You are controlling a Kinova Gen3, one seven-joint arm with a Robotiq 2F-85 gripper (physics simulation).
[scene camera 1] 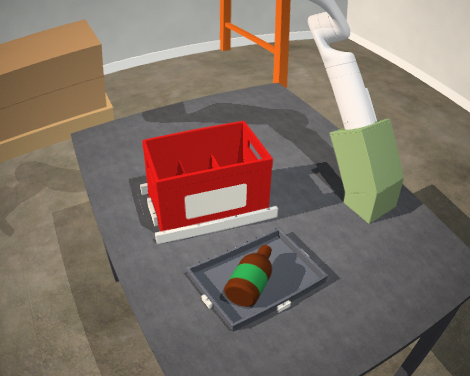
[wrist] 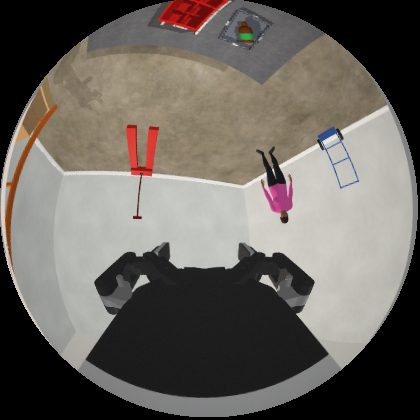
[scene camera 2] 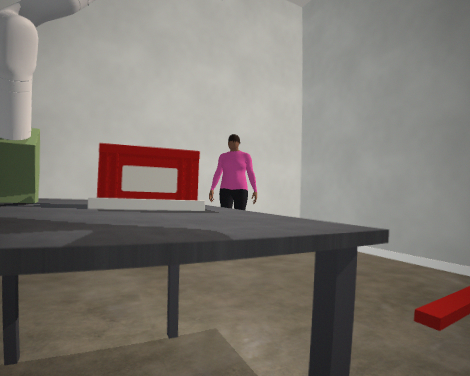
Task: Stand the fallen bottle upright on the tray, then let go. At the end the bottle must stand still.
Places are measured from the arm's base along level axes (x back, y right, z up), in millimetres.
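Pixels of known places: gripper, fingertip midpoint: (wrist: pixel 203 250); arm's base, origin of the base link: (scene camera 1: pixel 360 125) (scene camera 2: pixel 13 133).
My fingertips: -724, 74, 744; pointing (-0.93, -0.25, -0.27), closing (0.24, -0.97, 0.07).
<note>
Ahead of a thing's pixels: the offset from my fingertips to its top centre, as dx, dy, dz. "spot": to the spot under its first point.
The brown bottle @(+282, -184, -875) (scene camera 1: pixel 248 278) (wrist: pixel 245 33) with a green band lies on its side in the grey tray @(spot: +423, -109, -934) (scene camera 1: pixel 280 233) (wrist: pixel 230 19). In scene camera 1 its base points to the lower left and its neck to the upper right. The bottle and the tray do not show in scene camera 2. My gripper (wrist: pixel 203 250) is open, with its two fingers wide apart and nothing between them. It is far from the bottle, which appears at the top edge of the wrist view. The gripper does not show in the scene cameras.
A red crate @(+350, +102, -779) (scene camera 1: pixel 215 200) (scene camera 2: pixel 149 155) (wrist: pixel 192 15) with dividers stands behind the tray, along a white strip (scene camera 1: pixel 217 224) (scene camera 2: pixel 145 204). The arm rises from a green pedestal (scene camera 1: pixel 367 170) (scene camera 2: pixel 19 170) on the grey table. A person (scene camera 2: pixel 234 170) (wrist: pixel 281 197) stands beyond it.
</note>
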